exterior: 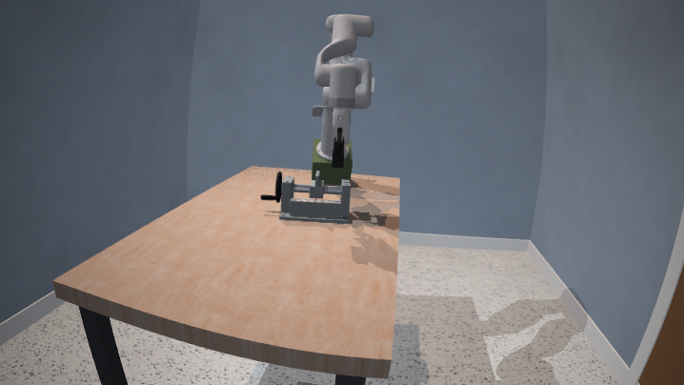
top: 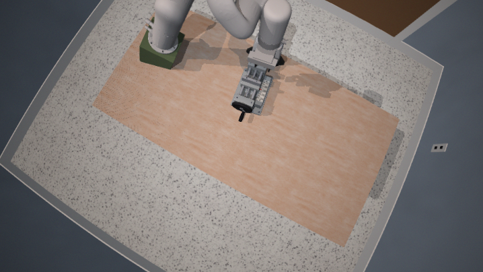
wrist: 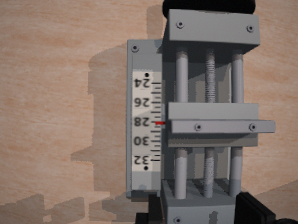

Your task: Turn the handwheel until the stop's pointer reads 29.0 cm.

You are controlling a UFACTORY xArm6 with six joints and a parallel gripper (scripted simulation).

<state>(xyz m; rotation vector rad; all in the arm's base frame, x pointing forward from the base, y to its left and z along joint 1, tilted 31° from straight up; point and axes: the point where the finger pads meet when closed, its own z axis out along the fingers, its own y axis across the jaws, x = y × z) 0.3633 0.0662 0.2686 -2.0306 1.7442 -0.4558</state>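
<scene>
The black handwheel lies 190 mm to the right of my hand, 120 mm below it and 20 mm ahead of it. From my hand the other things lie so: stop carriage: 80 mm below, 60 mm to the right, 10 mm behind; crank handle: 200 mm to the right, 130 mm below, 20 mm ahead.
</scene>
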